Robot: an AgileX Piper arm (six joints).
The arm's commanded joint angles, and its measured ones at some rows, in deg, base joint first. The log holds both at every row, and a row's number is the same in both.
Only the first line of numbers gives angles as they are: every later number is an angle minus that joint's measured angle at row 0.
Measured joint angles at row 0: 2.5, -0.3, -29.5, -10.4, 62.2, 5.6
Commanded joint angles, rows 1 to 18: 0.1, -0.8, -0.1, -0.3, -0.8, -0.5; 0.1, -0.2, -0.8, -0.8, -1.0, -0.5; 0.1, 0.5, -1.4, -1.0, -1.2, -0.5; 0.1, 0.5, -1.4, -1.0, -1.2, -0.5; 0.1, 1.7, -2.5, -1.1, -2.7, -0.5; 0.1, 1.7, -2.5, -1.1, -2.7, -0.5; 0.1, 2.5, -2.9, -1.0, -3.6, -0.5; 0.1, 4.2, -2.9, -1.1, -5.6, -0.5; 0.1, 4.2, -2.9, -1.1, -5.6, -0.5; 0.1, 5.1, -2.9, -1.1, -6.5, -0.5; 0.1, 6.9, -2.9, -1.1, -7.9, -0.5; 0.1, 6.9, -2.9, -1.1, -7.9, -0.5; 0.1, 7.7, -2.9, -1.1, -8.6, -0.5; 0.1, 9.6, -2.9, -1.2, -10.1, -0.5; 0.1, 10.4, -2.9, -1.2, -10.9, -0.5; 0.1, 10.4, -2.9, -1.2, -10.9, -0.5; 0.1, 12.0, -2.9, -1.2, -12.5, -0.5; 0.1, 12.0, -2.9, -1.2, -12.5, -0.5
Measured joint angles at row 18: 0.0, 10.3, -2.6, -0.4, -9.5, 0.0
